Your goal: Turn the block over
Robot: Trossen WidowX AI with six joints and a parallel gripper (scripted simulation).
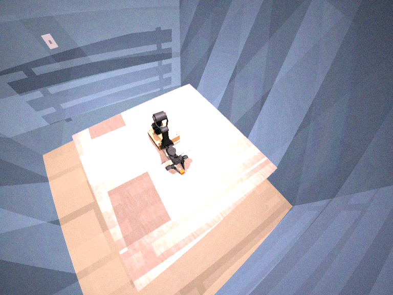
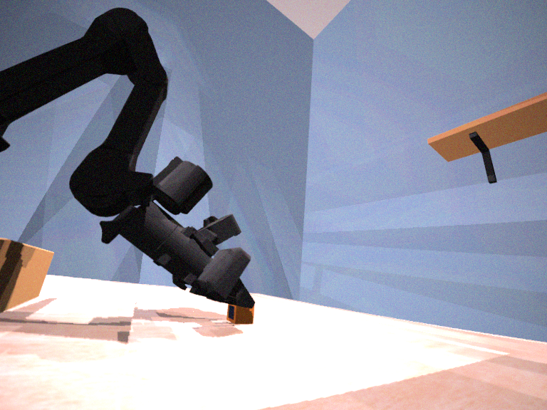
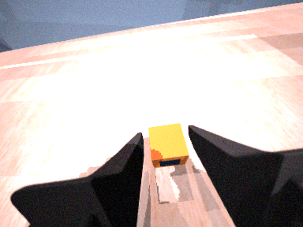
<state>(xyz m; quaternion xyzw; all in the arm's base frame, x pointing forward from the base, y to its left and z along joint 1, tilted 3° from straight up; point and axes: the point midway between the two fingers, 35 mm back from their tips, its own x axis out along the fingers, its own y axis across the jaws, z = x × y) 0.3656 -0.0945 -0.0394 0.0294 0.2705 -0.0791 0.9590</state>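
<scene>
My gripper tip is now 1 cm past the block and 1 cm above it.
</scene>
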